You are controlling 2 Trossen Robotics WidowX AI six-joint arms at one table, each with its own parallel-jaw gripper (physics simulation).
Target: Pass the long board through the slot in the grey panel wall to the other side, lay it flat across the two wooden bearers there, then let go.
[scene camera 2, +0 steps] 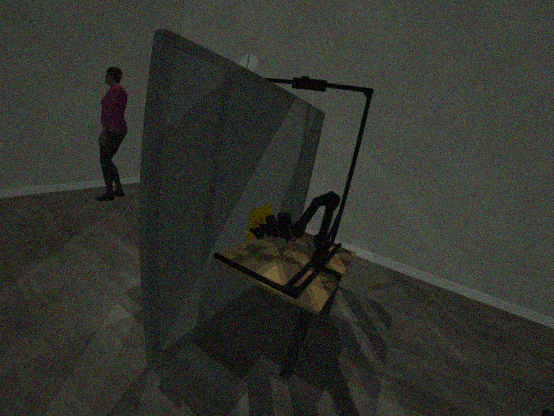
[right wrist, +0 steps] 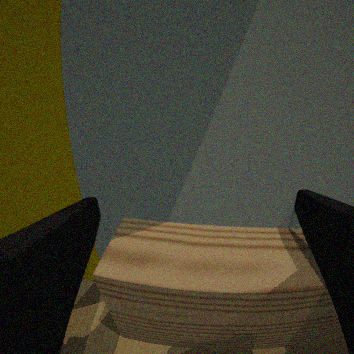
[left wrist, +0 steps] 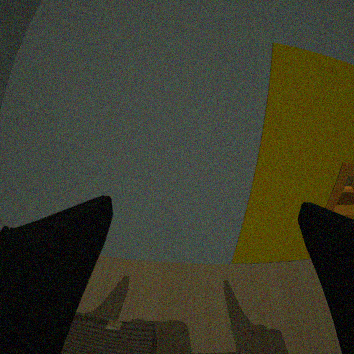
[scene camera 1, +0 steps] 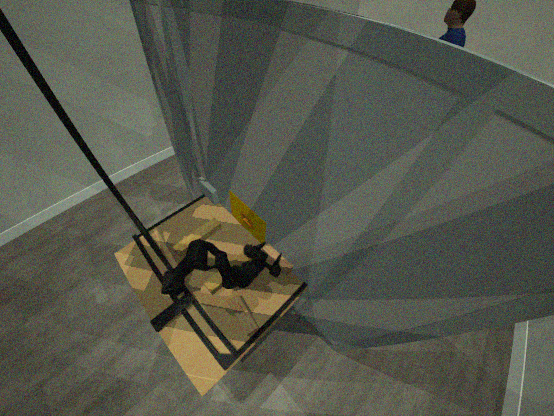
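Note:
The grey panel wall (scene camera 1: 300,150) (scene camera 2: 185,175) (left wrist: 140,125) (right wrist: 135,100) carries a yellow plate (scene camera 1: 237,207) (scene camera 2: 260,215) (left wrist: 295,125) (right wrist: 30,100). An orange slot frame (left wrist: 337,185) shows partly at the right of the left wrist view. My right gripper (scene camera 1: 271,251) (right wrist: 200,204) is open and empty. A thick striped wooden block (right wrist: 195,260) lies crosswise low ahead of its fingers; I cannot tell whether it is a bearer or the board. My left gripper (scene camera 2: 256,232) (left wrist: 209,210) is open and empty near the wall. A striped wooden piece (left wrist: 117,337) shows low between its fingers. The long board cannot be made out surely.
The wooden table (scene camera 1: 185,360) (scene camera 2: 317,300) has black frame bars, and a tall black post (scene camera 1: 75,135) (scene camera 2: 355,160) rises beside the arm. A person (scene camera 1: 454,36) (scene camera 2: 114,110) stands beyond the wall in each scene view. Patchy shadows fall on the table.

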